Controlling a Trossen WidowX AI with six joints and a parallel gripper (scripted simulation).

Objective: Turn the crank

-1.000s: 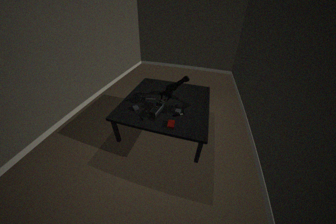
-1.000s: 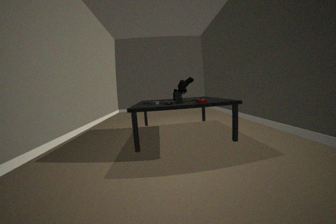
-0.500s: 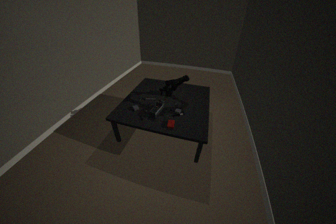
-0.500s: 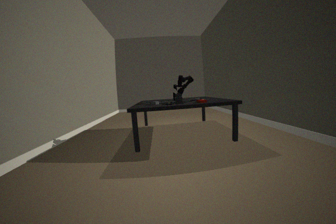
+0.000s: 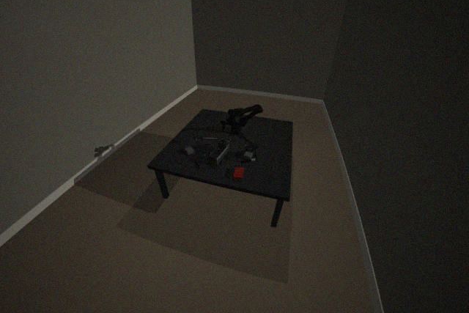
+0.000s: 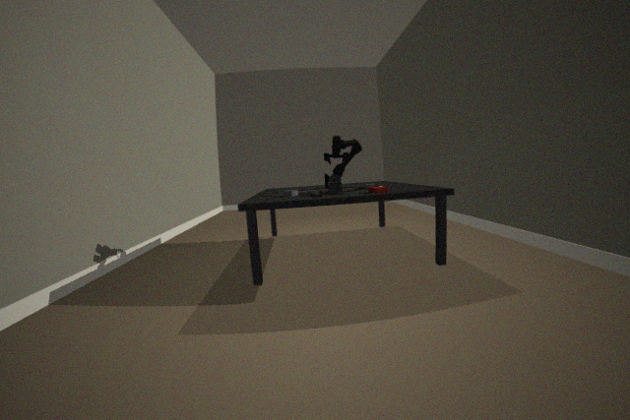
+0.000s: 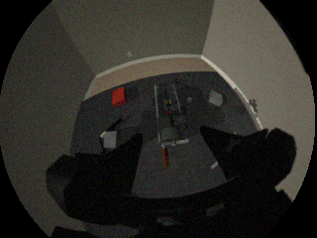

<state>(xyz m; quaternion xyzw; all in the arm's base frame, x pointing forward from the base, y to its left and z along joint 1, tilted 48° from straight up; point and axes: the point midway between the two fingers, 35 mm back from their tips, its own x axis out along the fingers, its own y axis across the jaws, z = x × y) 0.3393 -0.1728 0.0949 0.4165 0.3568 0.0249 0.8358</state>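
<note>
Now: the crank handle 110 mm below my gripper tip, 40 mm behind it and 20 mm to the left of it. Also, from my gripper tip: red pointer: 120 mm below, 90 mm ahead, 40 mm to the right.
</note>
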